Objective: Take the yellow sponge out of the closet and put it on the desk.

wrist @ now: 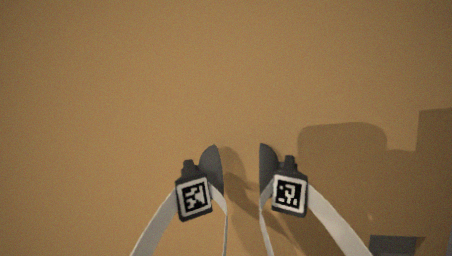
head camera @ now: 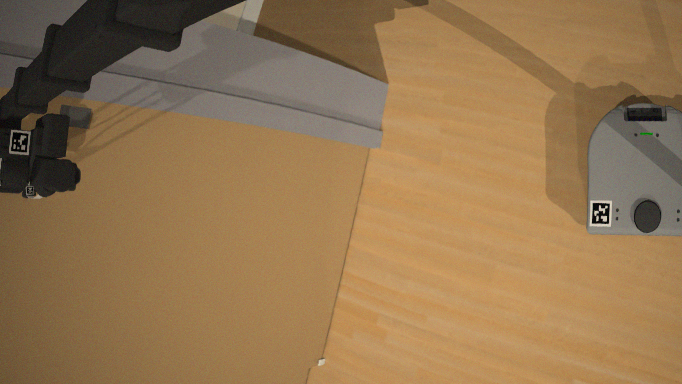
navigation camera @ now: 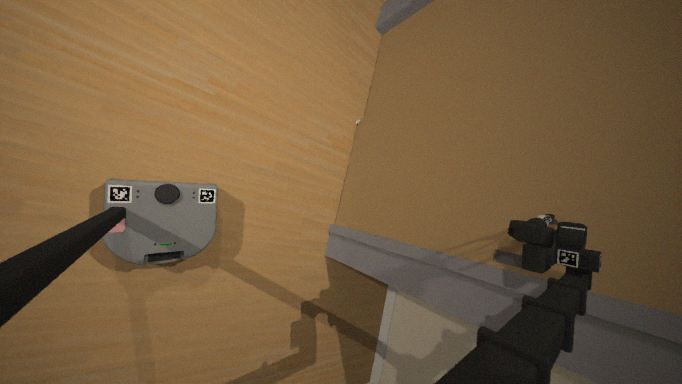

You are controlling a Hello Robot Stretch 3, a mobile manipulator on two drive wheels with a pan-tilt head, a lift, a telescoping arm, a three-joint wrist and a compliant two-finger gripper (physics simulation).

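Where they show: gripper, fingertip midpoint: (navigation camera: pixel 550 226); robot's base, link origin: (head camera: pixel 645 215) (navigation camera: pixel 167 192).
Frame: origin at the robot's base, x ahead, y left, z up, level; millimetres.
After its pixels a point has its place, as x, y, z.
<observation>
My gripper (wrist: pixel 237 163) @(-26, -938, 1087) is open and empty, its two fingertips a gap apart in front of a flat brown panel (head camera: pixel 210 225) @(57, -961, 568) (navigation camera: pixel 490 120) @(368, -1028, 871) (wrist: pixel 150 65), which looks like the closet's door. The panel has a grey frame (head camera: pixel 300 85) @(-297, -864, 382) (navigation camera: pixel 400 265) @(-282, -867, 592) along one side. A small grey plate, perhaps a handle (head camera: pixel 80 116) @(-151, -926, 973) (navigation camera: pixel 507 257) @(-147, -927, 985) (wrist: pixel 392 245), sits on the panel near that frame and near my wrist; it is at the lower right in the wrist view. The closet's inside is not visible. The yellow sponge and the desk do not show in these views.
My telescoping arm (head camera: pixel 100 50) @(-87, -305, 1182) (navigation camera: pixel 525 330) @(-87, -307, 1177) reaches past the grey frame to the panel. My base (head camera: pixel 630 175) @(-91, -49, 160) (navigation camera: pixel 165 220) @(-98, 3, 160) stands on the wood floor (head camera: pixel 475 250) @(107, -540, 0) (navigation camera: pixel 225 100) @(461, -209, 0). A pale wall (navigation camera: pixel 425 325) @(-879, -1492, 368) with a white skirting (navigation camera: pixel 383 335) @(-1105, -1429, 46) adjoins the frame.
</observation>
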